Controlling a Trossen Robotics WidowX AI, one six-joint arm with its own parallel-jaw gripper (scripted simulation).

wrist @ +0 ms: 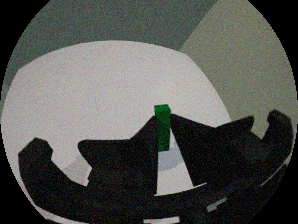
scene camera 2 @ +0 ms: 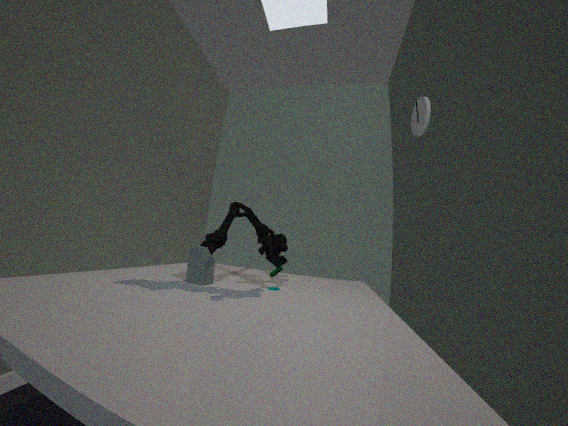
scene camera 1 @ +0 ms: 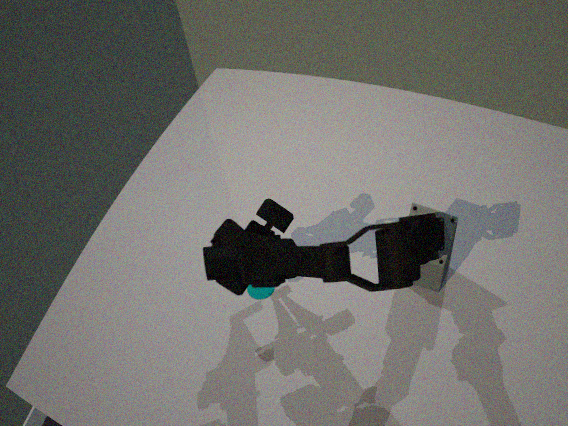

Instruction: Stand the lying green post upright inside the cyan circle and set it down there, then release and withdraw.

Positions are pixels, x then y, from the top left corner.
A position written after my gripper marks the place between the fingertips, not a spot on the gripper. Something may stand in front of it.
My gripper (scene camera 1: 246, 241) carries a green post.
